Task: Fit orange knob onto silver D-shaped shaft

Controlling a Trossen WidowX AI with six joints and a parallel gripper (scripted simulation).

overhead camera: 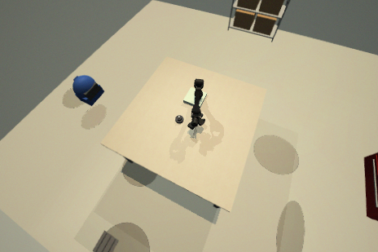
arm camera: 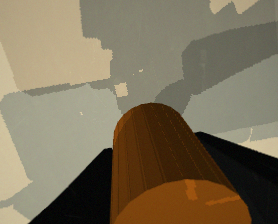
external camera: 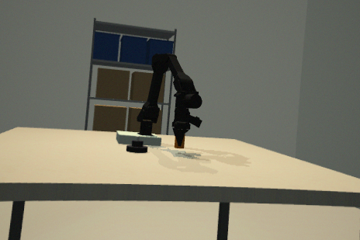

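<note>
The round pedestal lies 2 cm behind my gripper tip and 17 cm to the right of it. Also, from my gripper tip: orange knob 3 cm above.
</note>
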